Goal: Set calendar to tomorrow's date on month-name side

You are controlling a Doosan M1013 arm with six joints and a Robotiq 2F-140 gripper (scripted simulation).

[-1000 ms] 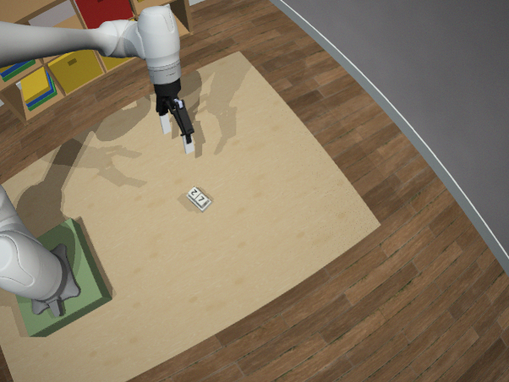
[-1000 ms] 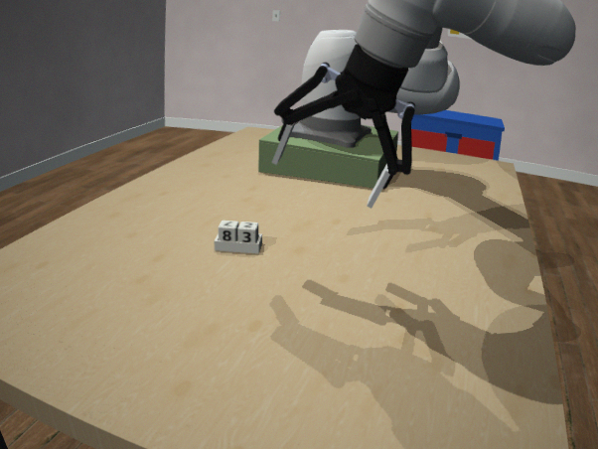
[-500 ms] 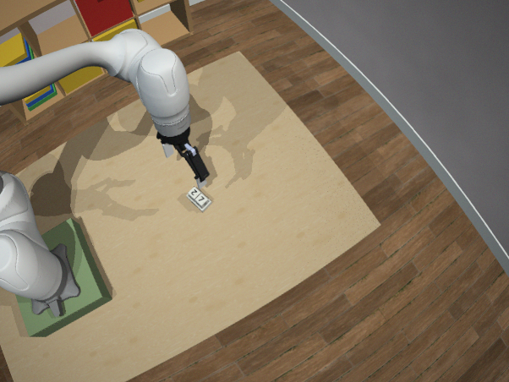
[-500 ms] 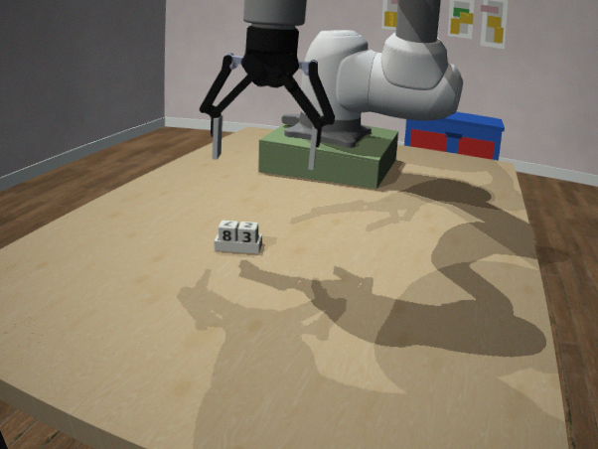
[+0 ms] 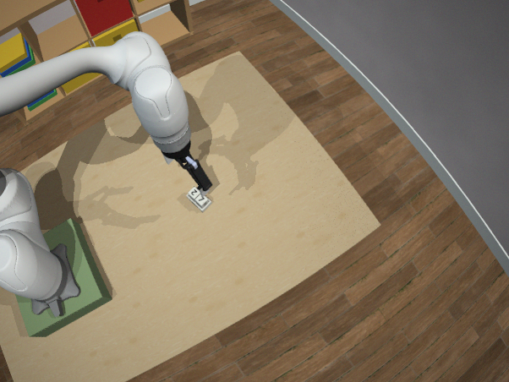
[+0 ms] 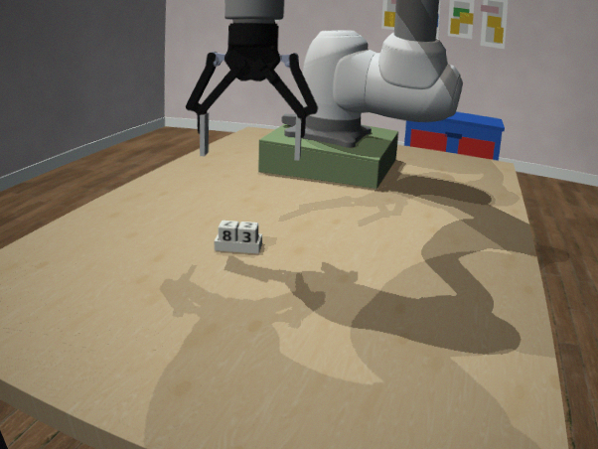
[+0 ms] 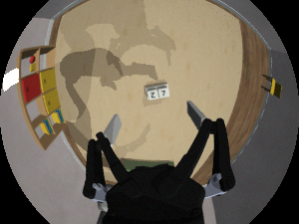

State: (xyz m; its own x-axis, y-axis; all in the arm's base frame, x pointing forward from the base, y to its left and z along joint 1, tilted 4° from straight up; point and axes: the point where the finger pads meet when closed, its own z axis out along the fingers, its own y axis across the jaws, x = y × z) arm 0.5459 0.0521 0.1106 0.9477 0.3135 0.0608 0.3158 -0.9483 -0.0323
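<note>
Right now my hand is 160 mm above the grey tray and 20 mm to the left of it.
</note>
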